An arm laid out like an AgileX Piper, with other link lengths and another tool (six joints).
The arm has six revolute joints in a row. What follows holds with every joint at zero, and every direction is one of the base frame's. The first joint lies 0.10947 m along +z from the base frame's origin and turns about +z. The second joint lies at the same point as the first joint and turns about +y. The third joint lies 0.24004 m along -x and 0.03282 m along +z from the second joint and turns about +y. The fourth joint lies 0.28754 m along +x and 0.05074 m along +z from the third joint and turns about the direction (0.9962, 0, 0.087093). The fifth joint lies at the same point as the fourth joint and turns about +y. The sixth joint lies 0.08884 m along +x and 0.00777 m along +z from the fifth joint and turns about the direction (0.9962, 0, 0.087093). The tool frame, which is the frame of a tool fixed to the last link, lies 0.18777 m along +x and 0.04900 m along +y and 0.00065 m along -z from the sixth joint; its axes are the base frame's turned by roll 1.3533, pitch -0.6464 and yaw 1.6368 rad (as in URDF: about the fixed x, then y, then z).
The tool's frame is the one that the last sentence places.
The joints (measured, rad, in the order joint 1, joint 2, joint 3, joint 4, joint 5, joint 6), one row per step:
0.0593 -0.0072 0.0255 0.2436 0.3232 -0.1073
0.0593 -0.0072 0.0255 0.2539 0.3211 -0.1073
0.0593 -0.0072 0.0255 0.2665 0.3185 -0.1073
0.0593 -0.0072 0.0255 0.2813 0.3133 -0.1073
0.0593 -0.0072 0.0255 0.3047 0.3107 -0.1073
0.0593 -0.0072 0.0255 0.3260 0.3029 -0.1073
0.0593 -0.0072 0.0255 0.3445 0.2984 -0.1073
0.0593 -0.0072 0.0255 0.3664 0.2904 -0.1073
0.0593 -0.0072 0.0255 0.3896 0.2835 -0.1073
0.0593 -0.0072 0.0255 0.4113 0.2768 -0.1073
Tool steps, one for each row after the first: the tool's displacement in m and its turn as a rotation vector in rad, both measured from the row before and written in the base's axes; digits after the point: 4 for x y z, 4 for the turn. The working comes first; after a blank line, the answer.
Tool pose at each row, in the base's axes (x y z in m, rotation vector in rad; the steps are taken from these numbers as rounded here):
0.3041 0.0899 0.1096 1.9114 0.8702 1.6557
0.3042 0.0908 0.1109 1.9169 0.8629 1.6647
0.3043 0.0918 0.1125 1.9235 0.8538 1.6756
0.3046 0.0927 0.1149 1.9295 0.8414 1.6899
0.3046 0.0946 0.1173 1.9437 0.8256 1.7085
0.3051 0.0958 0.1209 1.9519 0.8070 1.7290
0.3053 0.0970 0.1234 1.9609 0.7922 1.7452
0.3058 0.0980 0.1272 1.9691 0.7724 1.7659
0.3062 0.0991 0.1307 1.9791 0.7521 1.7867
0.3066 0.1000 0.1341 1.9881 0.7326 1.8061

0.0001 0.0009 0.0013 0.0104 -0.0014 0.0002
0.0001 0.0010 0.0016 0.0127 -0.0018 0.0002
0.0003 0.0009 0.0024 0.0152 -0.0041 -0.0004
0.0000 0.0019 0.0024 0.0235 -0.0011 0.0008
0.0005 0.0012 0.0036 0.0218 -0.0061 -0.0009
0.0002 0.0012 0.0025 0.0188 -0.0032 -0.0002
0.0005 0.0010 0.0038 0.0224 -0.0062 -0.0013
0.0004 0.0011 0.0035 0.0237 -0.0050 -0.0010
0.0004 0.0009 0.0034 0.0221 -0.0049 -0.0011

